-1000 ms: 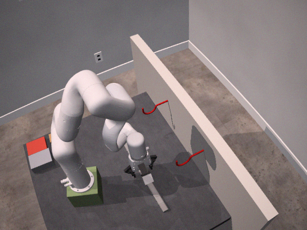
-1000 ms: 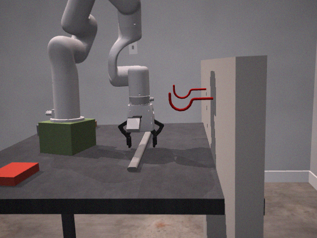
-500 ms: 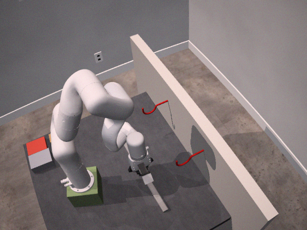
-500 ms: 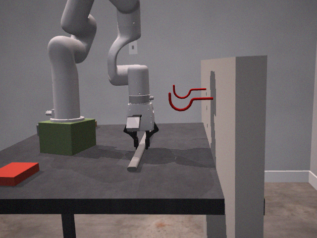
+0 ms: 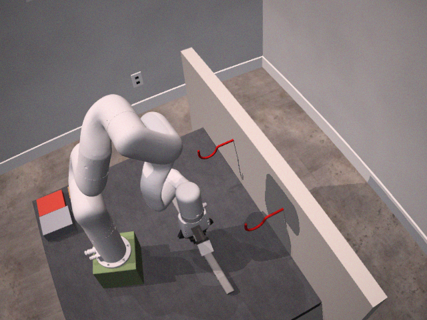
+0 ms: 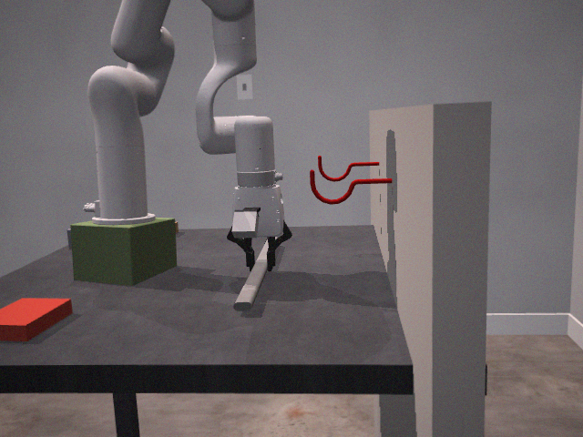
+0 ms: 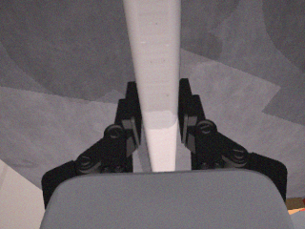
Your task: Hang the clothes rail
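Right now the grey clothes rail is 10 mm below my hand. Round my hand: beige wall panel: 270 mm ahead, 240 mm below, 50 mm to the left; then grey block: 490 mm behind, 250 mm to the left.
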